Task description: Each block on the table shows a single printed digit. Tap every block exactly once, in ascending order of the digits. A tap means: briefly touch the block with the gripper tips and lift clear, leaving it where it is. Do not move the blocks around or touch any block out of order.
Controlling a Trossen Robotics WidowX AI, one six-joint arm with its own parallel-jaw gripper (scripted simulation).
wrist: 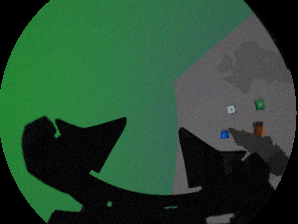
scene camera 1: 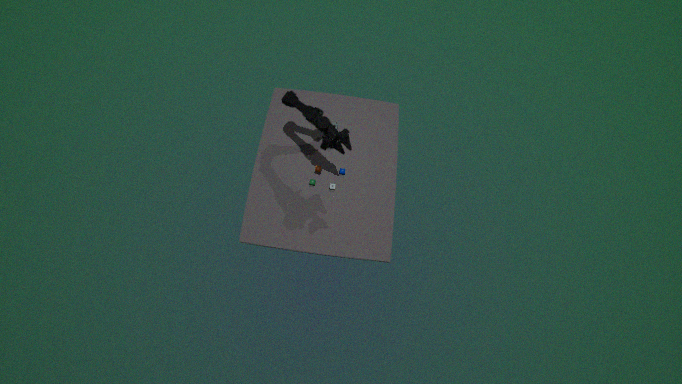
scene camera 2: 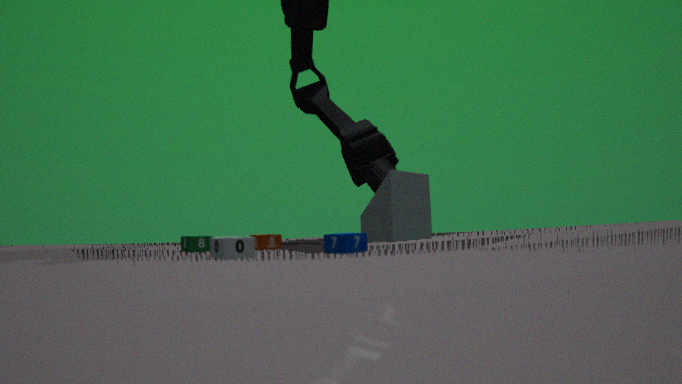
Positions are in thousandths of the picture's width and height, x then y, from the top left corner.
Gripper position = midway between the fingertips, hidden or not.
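Observation:
From the wrist I can see my gripper (wrist: 515, 560), which is open and holds nothing, and then scene camera 2 shows me a blue block (scene camera 2: 507, 632).

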